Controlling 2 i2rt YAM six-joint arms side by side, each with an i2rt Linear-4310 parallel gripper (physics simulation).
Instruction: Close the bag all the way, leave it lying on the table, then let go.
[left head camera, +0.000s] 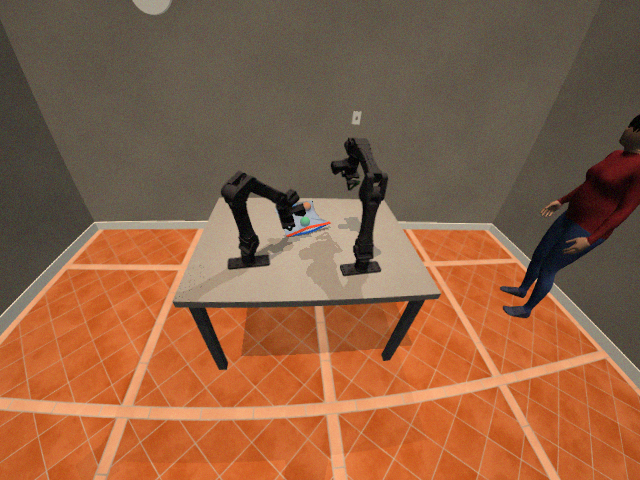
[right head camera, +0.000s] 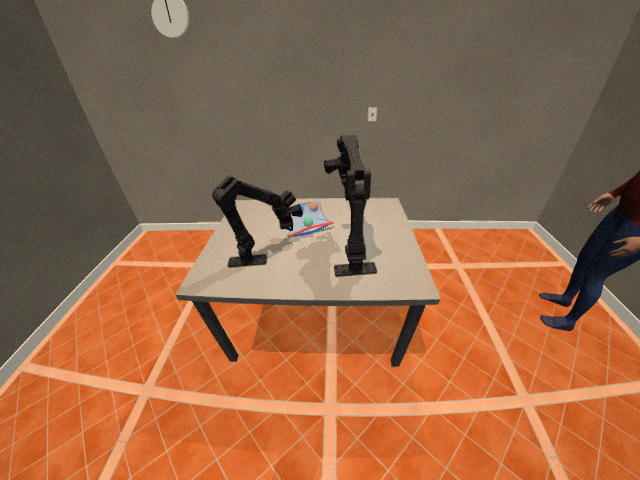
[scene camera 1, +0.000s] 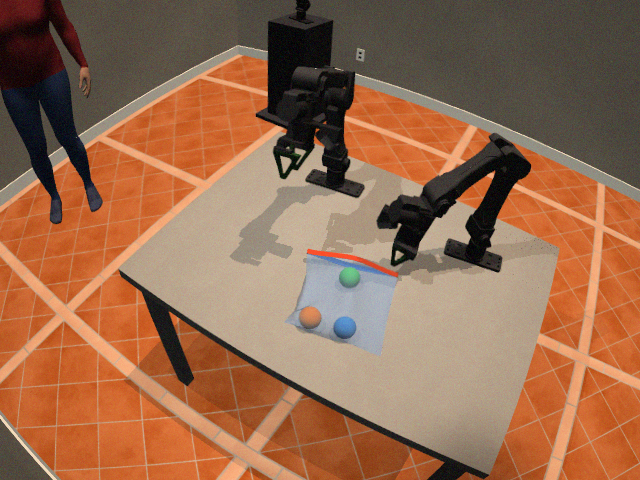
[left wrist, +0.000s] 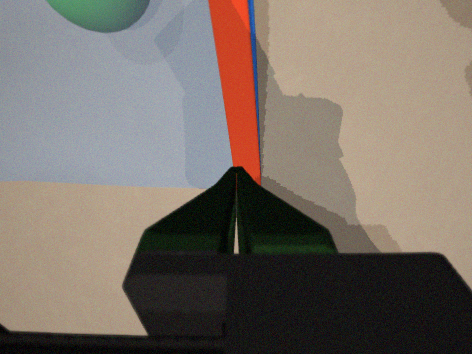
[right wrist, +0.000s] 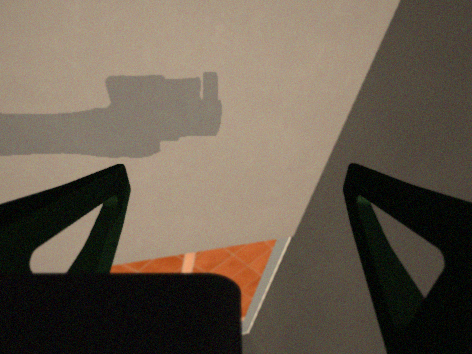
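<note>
The pale blue bag (left head camera: 316, 216) (scene camera 1: 361, 304) (left wrist: 100, 115) lies flat on the table with a green ball (scene camera 1: 349, 277) (left wrist: 105, 12), an orange ball (scene camera 1: 310, 317) and a blue ball (scene camera 1: 344, 327) in it. Its mouth has a red strip (scene camera 1: 351, 256) (left wrist: 232, 90) above a blue strip (scene camera 1: 356, 265) (left wrist: 255, 65); they stand apart along the middle. My left gripper (scene camera 1: 395, 262) (left wrist: 236, 176) is shut and empty, its tips just above the strip's end at the picture's right in scene camera 1. My right gripper (scene camera 1: 290, 172) (right wrist: 236, 176) is open and empty, high above the table, away from the bag.
The table (left head camera: 206, 289) (scene camera 1: 439, 372) carries both arm bases (scene camera 1: 473, 255) (scene camera 1: 334, 182). A black pedestal (scene camera 1: 299, 56) stands behind the table in scene camera 1. A person in a red sweater (left head camera: 610, 191) (scene camera 1: 31, 41) stands off to one side.
</note>
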